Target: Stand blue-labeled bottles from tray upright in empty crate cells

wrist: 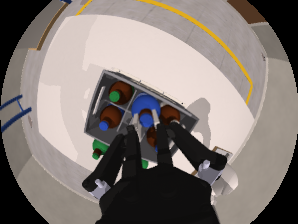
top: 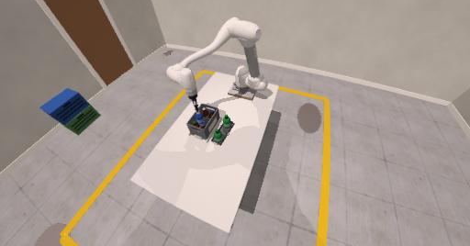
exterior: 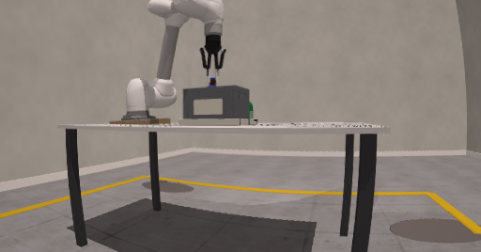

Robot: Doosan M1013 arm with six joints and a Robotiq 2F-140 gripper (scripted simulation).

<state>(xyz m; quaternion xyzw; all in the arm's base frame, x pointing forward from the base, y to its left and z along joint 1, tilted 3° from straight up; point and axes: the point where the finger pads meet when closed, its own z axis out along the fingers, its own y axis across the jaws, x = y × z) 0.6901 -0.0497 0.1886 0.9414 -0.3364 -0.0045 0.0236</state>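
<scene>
My hand is 90 mm above the blue-labeled bottle. The rest, counted from my hand: grey crate: 150 mm below, 40 mm to the left, 10 mm behind; then tray: 230 mm to the left, 220 mm below, 50 mm behind; then green bottle: 240 mm to the left, 150 mm below, 40 mm ahead.
</scene>
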